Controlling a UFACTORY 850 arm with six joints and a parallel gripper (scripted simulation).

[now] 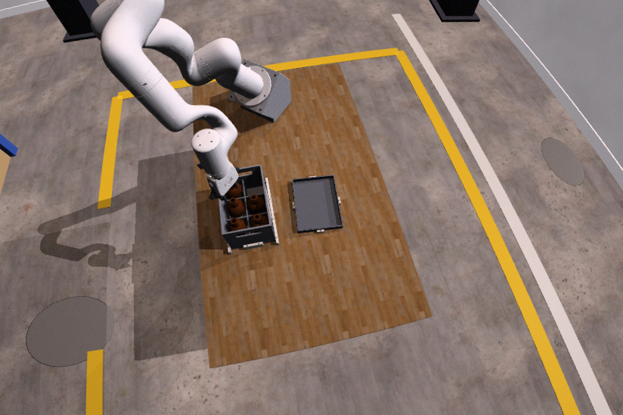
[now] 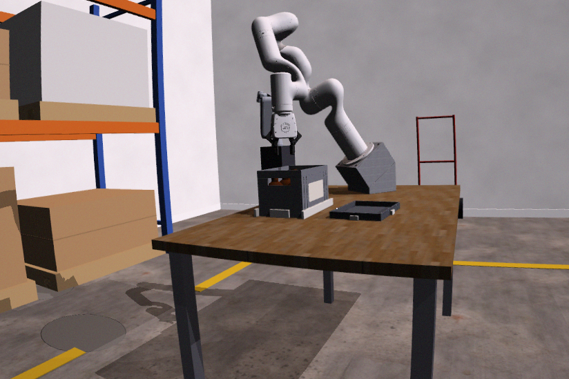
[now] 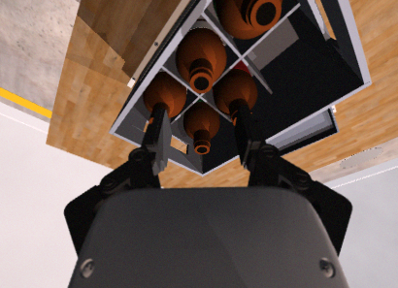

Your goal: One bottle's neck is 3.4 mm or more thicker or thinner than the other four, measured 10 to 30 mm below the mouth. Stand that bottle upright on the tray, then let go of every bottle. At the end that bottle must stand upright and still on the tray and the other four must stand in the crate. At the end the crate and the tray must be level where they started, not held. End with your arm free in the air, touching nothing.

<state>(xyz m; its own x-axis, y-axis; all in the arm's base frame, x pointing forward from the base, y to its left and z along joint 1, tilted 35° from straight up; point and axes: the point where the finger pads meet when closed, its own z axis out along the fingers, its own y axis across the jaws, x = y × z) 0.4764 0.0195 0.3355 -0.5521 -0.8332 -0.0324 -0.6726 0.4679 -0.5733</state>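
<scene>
Now: hand 160 mm above the grey divided crate and 40 mm to the right of it. From my hand the other things lie so: bottle 160 mm below, 90 mm ahead, 10 mm to the left; grey tray 330 mm to the left, 230 mm below, 20 mm behind.
</scene>
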